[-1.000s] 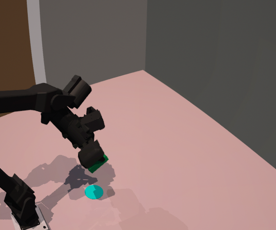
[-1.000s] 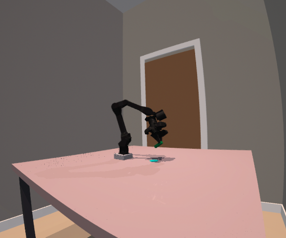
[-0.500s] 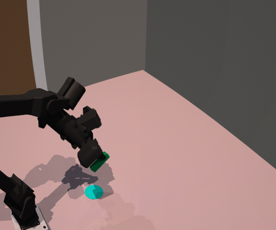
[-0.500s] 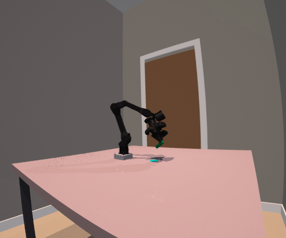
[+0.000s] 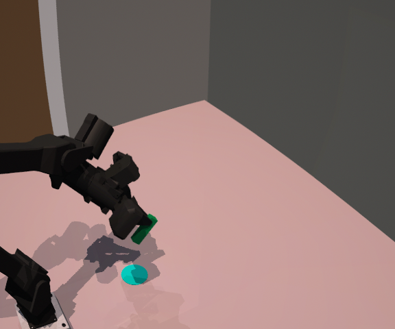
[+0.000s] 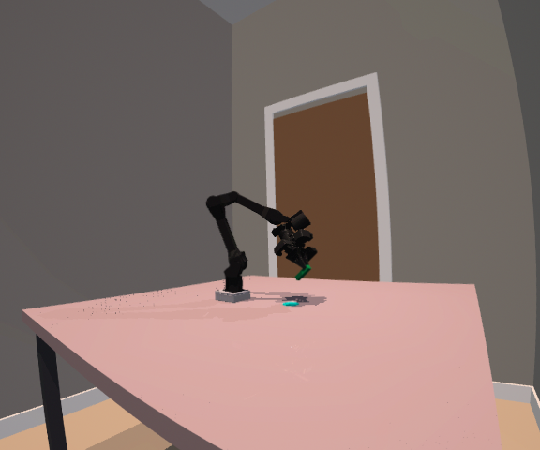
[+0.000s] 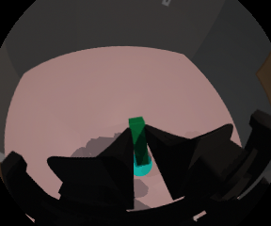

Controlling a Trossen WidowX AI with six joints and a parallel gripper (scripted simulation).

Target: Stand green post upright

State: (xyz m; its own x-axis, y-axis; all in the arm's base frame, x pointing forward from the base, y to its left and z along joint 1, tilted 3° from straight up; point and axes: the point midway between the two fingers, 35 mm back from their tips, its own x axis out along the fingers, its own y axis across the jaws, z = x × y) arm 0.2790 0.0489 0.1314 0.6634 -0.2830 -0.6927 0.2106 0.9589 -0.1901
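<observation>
Right now the cyan circle is 60 mm behind my gripper tip, 10 mm to the right of it and 130 mm below it. From my gripper tip the other things lie so: green post: 10 mm behind, 20 mm below.
</observation>
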